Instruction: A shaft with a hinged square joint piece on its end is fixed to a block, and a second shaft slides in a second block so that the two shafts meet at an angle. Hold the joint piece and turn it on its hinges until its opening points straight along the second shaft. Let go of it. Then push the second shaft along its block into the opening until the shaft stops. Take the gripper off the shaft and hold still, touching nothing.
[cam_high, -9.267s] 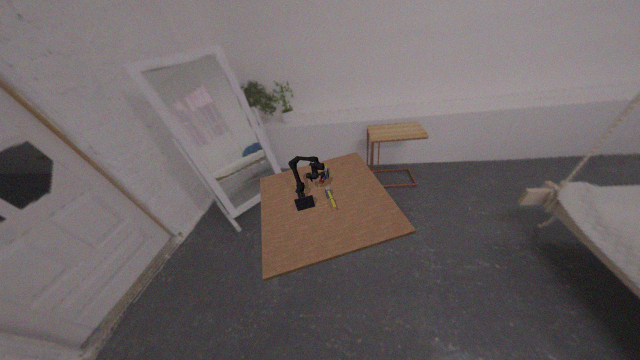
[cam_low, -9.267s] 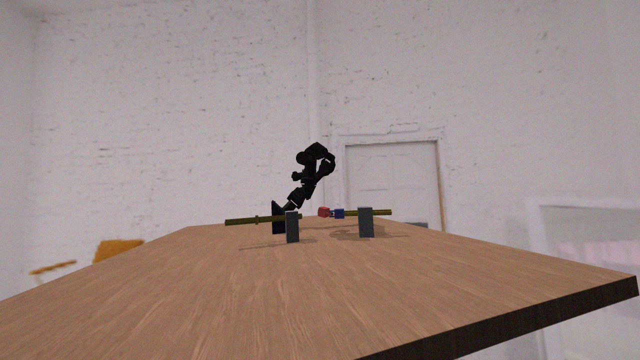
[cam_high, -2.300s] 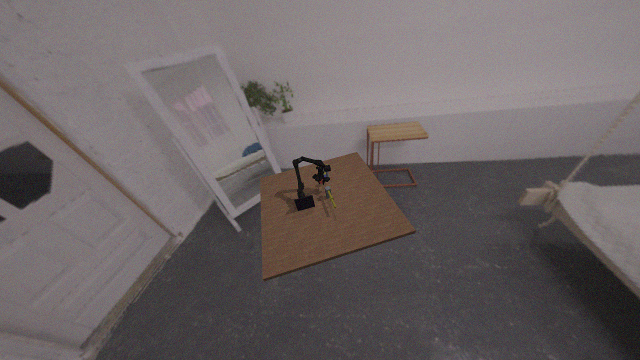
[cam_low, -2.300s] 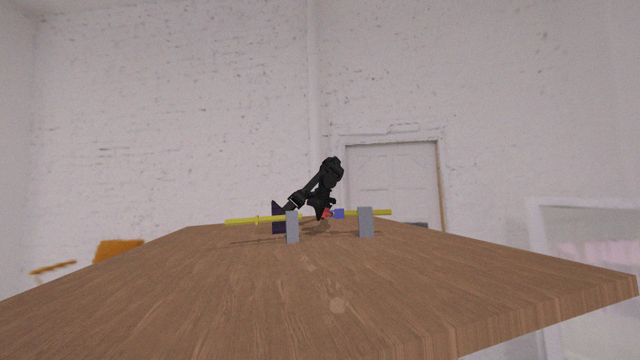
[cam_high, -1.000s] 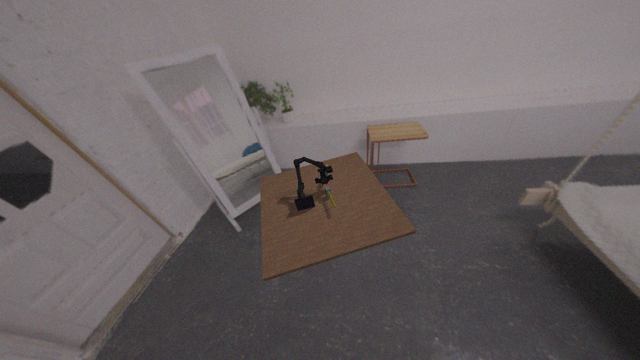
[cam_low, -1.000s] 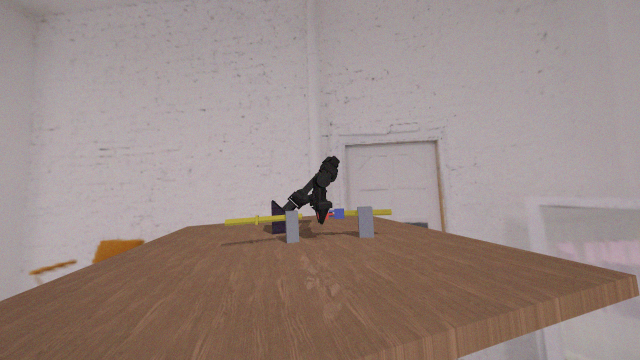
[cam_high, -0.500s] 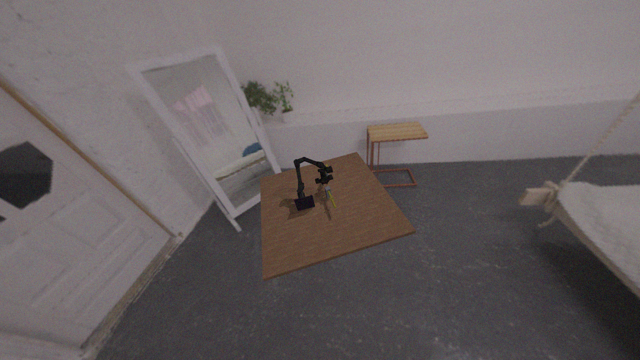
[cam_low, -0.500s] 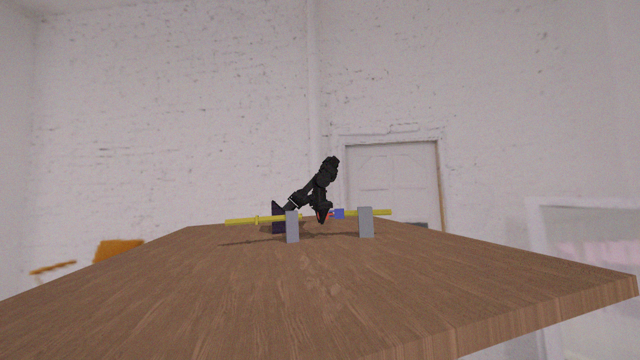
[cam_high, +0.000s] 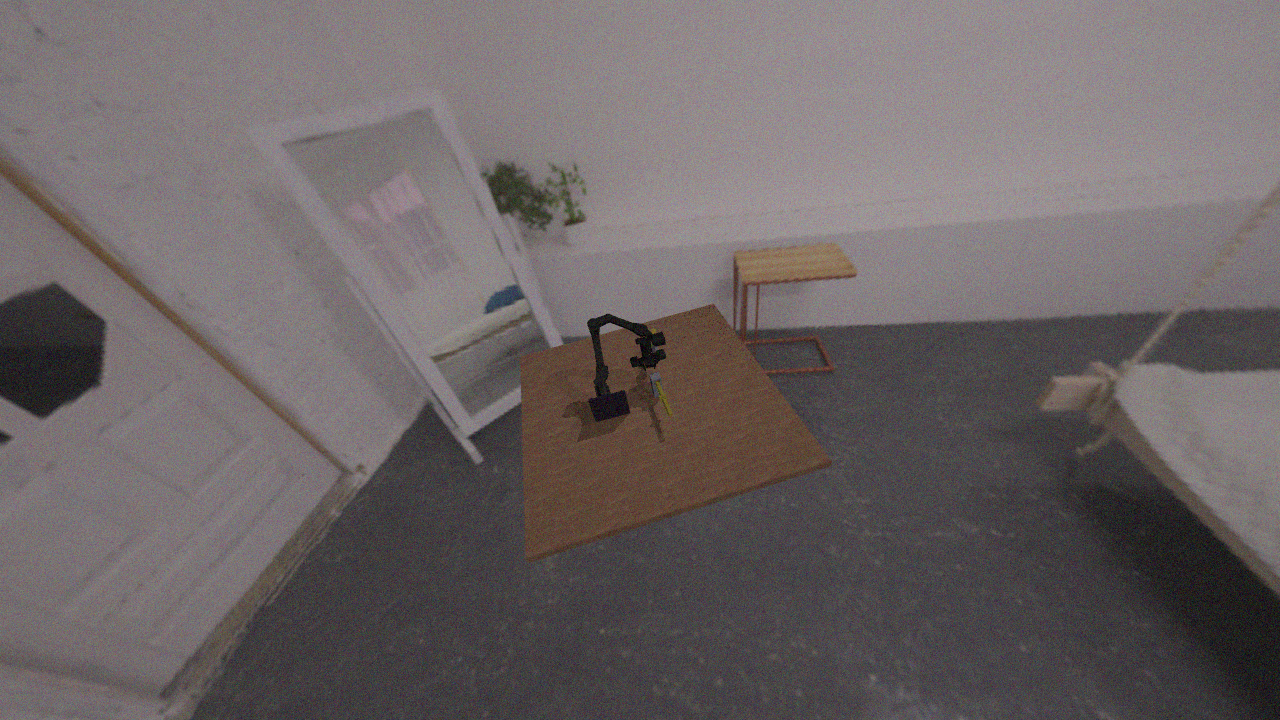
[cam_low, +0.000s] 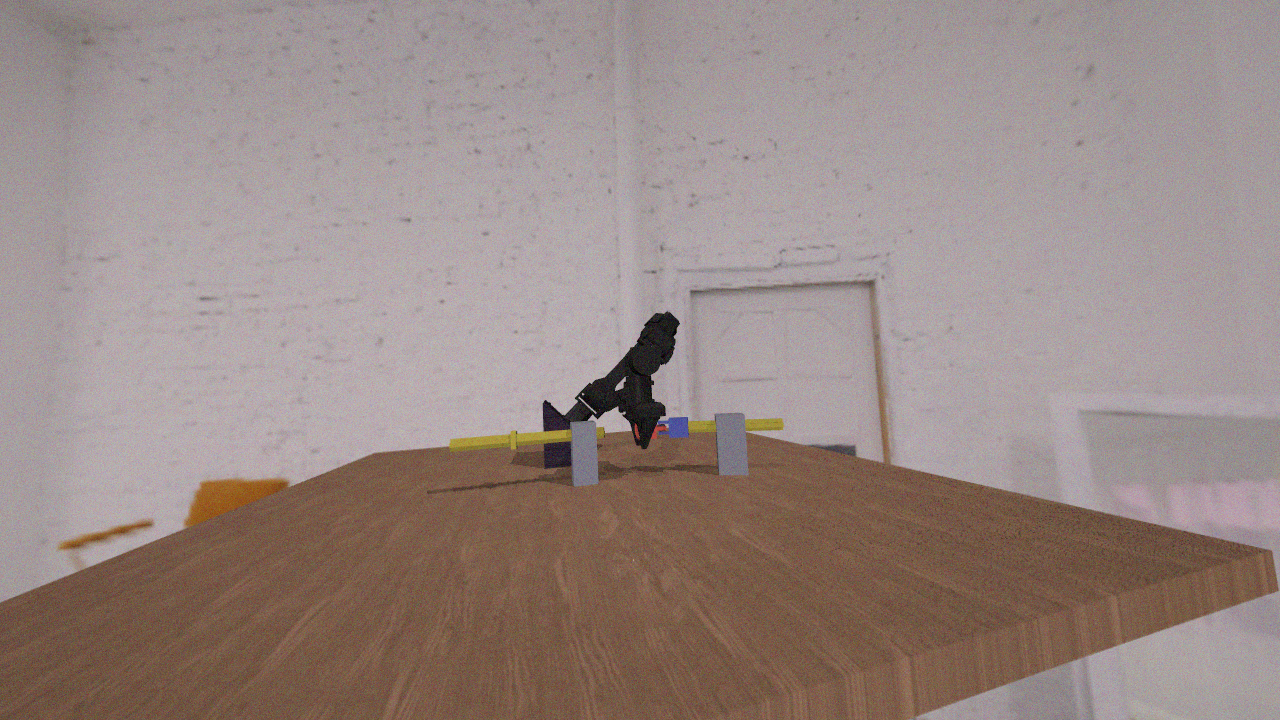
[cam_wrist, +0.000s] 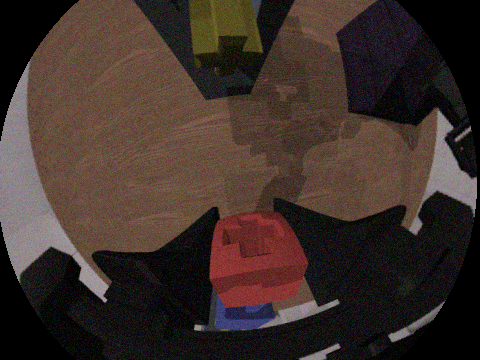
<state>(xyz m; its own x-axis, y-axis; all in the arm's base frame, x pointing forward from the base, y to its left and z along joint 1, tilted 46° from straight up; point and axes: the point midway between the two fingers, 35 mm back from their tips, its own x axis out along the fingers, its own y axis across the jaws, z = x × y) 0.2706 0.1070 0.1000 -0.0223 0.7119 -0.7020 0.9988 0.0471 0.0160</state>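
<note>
Right now my gripper tip is 4 cm below the red joint piece and 2 cm to the right of it.
</note>
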